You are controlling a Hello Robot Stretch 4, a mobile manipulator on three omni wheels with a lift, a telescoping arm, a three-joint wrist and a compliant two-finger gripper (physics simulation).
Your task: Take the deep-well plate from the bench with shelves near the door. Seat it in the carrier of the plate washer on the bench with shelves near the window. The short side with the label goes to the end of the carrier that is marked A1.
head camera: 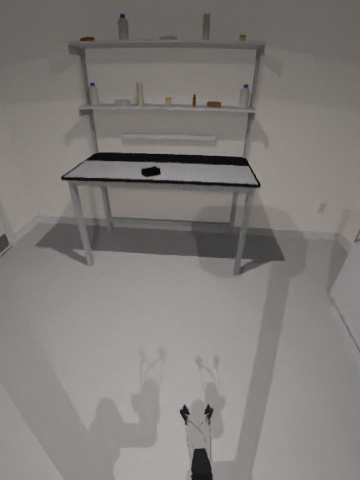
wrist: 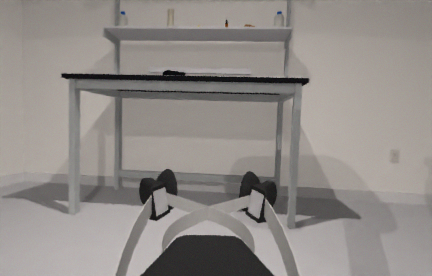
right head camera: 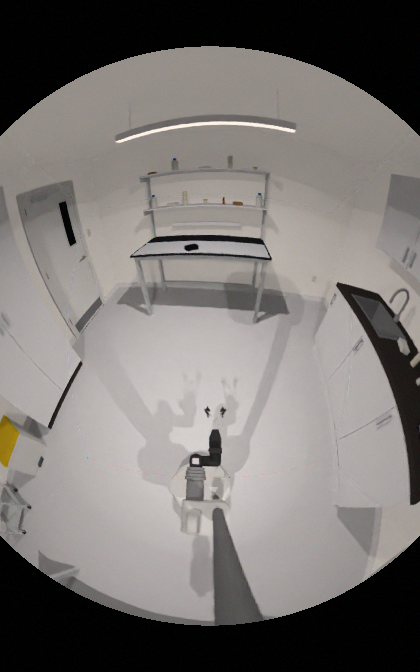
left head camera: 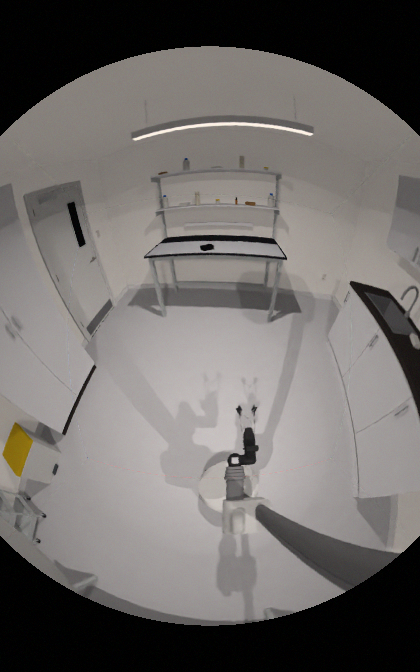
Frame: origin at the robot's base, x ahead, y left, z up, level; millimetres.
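Seen in the pictures: gripper, between the fingertips: [head camera: 196, 404] [wrist: 208, 186].
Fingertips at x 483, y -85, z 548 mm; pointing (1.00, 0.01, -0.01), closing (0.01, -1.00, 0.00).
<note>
A point is followed by its place in that frame.
A small black block-like object [head camera: 151, 171] @(z 924, x 1954, y 159 mm) [left head camera: 206, 247] [right head camera: 191, 247] [wrist: 173, 73] @(z 913, x 1949, y 163 mm), which looks like the deep-well plate, lies left of the middle on the bench with shelves [head camera: 215, 174] @(z 888, x 2000, y -345 mm) [left head camera: 250, 248] [right head camera: 235, 248] [wrist: 240, 79] @(z 871, x 1830, y -253 mm). The door [left head camera: 67, 260] [right head camera: 60, 255] is to the left of this bench. The plate's label and well details are too small to make out. My gripper [head camera: 196, 414] [left head camera: 246, 410] [right head camera: 215, 411] [wrist: 208, 186] @(z 548, x 483, y -85 mm) is open and empty, over the floor well in front of the bench. The plate washer does not show in these views.
Two shelves [head camera: 167, 108] @(z 1334, x 2320, y 38 mm) [head camera: 165, 45] @(z 1781, x 2492, y 53 mm) above the bench hold bottles and small containers. A sink counter [left head camera: 372, 340] [right head camera: 360, 345] stands at the right. A white cabinet [left head camera: 35, 340] [right head camera: 25, 345], a yellow-and-white box [left head camera: 40, 462] [right head camera: 27, 457] and a cart are at the left.
</note>
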